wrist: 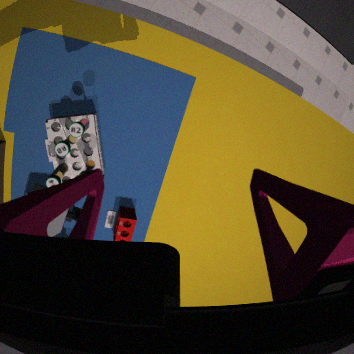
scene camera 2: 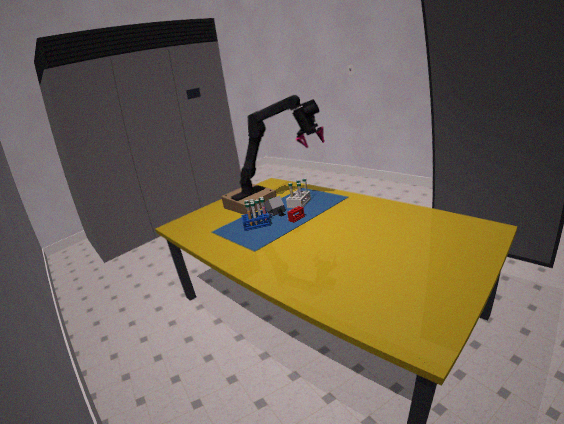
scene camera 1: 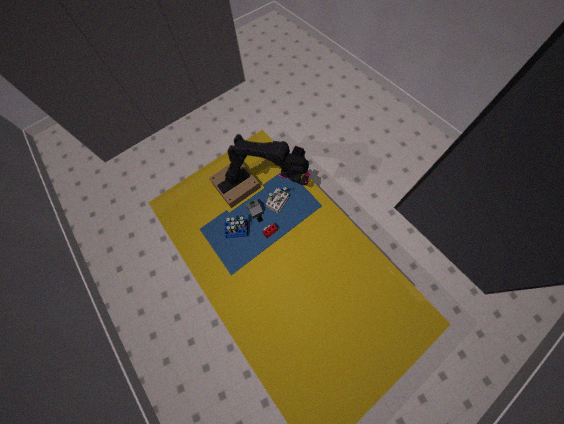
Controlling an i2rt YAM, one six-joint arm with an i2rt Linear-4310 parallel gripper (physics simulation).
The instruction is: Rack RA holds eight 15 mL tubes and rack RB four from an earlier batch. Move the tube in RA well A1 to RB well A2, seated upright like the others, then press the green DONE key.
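Places are measured from the arm's base along level axes (x ahead, y left, z up), in metres.
Pixels of known places: gripper, fingertip midpoint: [wrist: 176, 176] [scene camera 2: 315, 144] [scene camera 1: 298, 180]; arm's base at its link origin: [scene camera 2: 248, 193] [scene camera 1: 233, 181].
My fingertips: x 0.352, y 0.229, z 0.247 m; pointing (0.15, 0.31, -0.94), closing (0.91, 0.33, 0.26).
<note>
For each thing: its top centre in the pictures, then the offset to it from my fingertips. "spot": a spot on its surface instead. Level surfaces: height alone.
- white rack at its top centre: [wrist: 74, 152] [scene camera 2: 298, 194] [scene camera 1: 277, 198] dx -0.096, dy -0.082, dz -0.264 m
- capped R2 at its top centre: [wrist: 75, 129] dx -0.091, dy -0.026, dz -0.189 m
- capped R8 at a spot on its surface: [wrist: 62, 149] spot: dx -0.103, dy -0.059, dz -0.189 m
- grey box at its top centre: [wrist: 37, 224] [scene camera 2: 272, 196] [scene camera 1: 253, 204] dx -0.137, dy -0.224, dz -0.231 m
- small green key at its top centre: [scene camera 1: 251, 202] dx -0.159, dy -0.221, dz -0.240 m
- red block with holes, top centre: [wrist: 124, 233] [scene camera 2: 295, 209] [scene camera 1: 269, 229] dx +0.035, dy -0.231, dz -0.264 m
- blue mat at its surface level: dz -0.314 m
- yellow table at its surface level: dz -0.317 m
The blue rack [scene camera 1: 236, 234] [scene camera 2: 257, 226], which fits RA, holds several upright tubes with green and white caps; its well labels are too small to read. The white rack [scene camera 1: 272, 206] [scene camera 2: 298, 201] [wrist: 98, 137], which fits RB, holds a few tubes, among them one capped "R2" [wrist: 76, 130] and one capped "R8" [wrist: 62, 149]. A grey box [scene camera 1: 255, 210] [scene camera 2: 276, 206] between the racks has a small green key [scene camera 1: 252, 203] on top. My gripper [scene camera 1: 294, 179] [scene camera 2: 315, 144] [wrist: 176, 176] is open and empty, high above the table beyond the white rack.
A red block with holes [scene camera 1: 270, 230] [scene camera 2: 296, 214] [wrist: 125, 225] stands on the blue mat [scene camera 1: 232, 260] [scene camera 2: 254, 243] [wrist: 150, 100], in front of the grey box. The arm stands on a wooden base [scene camera 1: 245, 194] [scene camera 2: 233, 202] behind the mat. Dark cabinets stand around the yellow table [scene camera 1: 320, 300] [scene camera 2: 380, 260] [wrist: 215, 200].
</note>
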